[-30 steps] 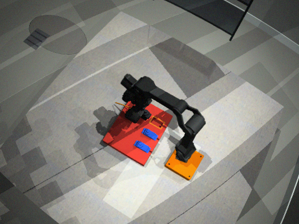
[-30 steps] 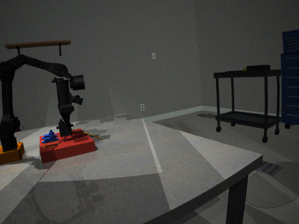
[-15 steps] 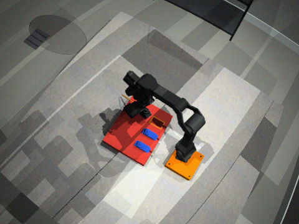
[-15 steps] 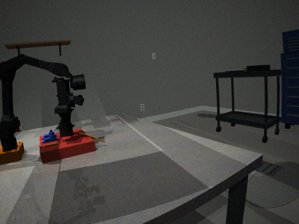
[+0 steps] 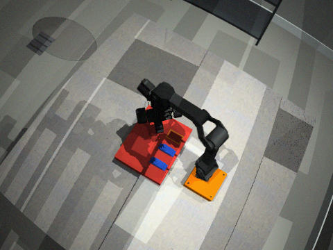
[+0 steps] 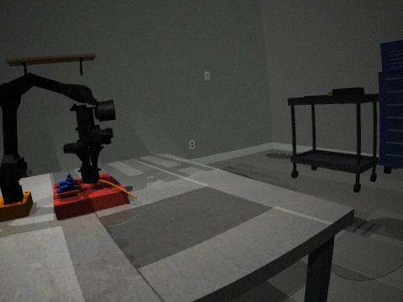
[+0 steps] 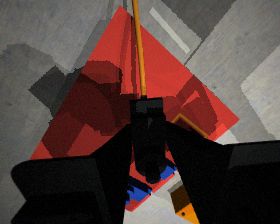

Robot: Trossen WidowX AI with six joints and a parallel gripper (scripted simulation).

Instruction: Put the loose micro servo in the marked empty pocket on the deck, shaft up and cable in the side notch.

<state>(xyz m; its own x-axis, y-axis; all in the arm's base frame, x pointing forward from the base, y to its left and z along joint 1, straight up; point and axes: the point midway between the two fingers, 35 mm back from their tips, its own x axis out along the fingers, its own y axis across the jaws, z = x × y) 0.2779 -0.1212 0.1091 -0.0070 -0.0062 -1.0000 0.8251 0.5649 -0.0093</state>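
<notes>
Now: gripper tip 2 cm short of the red deck, 7 cm to the right of it and 10 cm above it.
</notes>
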